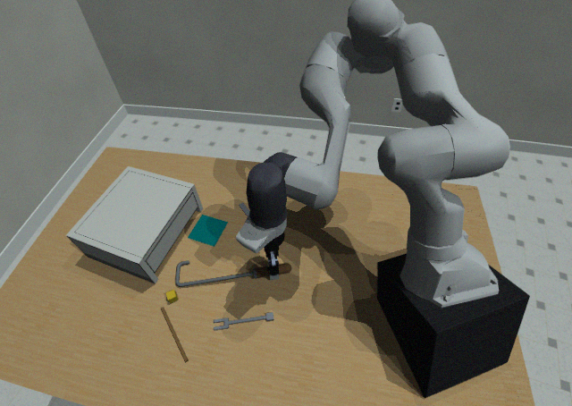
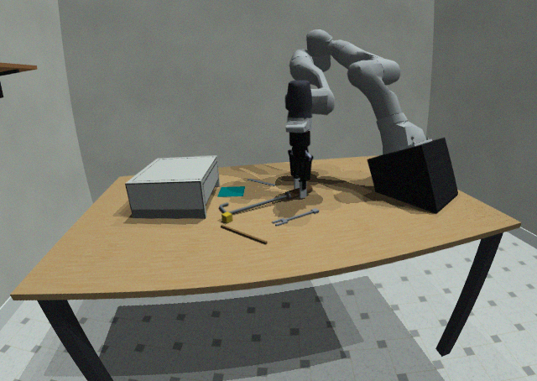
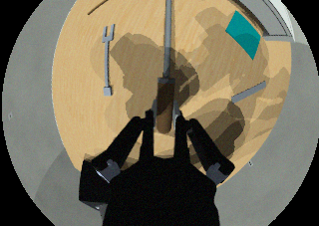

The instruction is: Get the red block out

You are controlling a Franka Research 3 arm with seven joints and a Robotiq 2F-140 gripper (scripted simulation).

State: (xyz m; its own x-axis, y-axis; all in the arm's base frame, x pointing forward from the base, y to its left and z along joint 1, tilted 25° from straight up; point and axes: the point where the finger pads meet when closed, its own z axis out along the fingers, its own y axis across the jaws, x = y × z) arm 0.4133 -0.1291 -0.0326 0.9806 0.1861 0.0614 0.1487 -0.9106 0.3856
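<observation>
Now: the grey forked tool 15 cm to the left of my hand, 8 cm ahead of it and 4 cm below it. Round my hand: grey hook tool (13 cm ahead, 2 cm to the right, 2 cm below); teal square (23 cm ahead, 16 cm to the right, 4 cm below); flat grey bar (22 cm to the right, 9 cm ahead, 4 cm below).
</observation>
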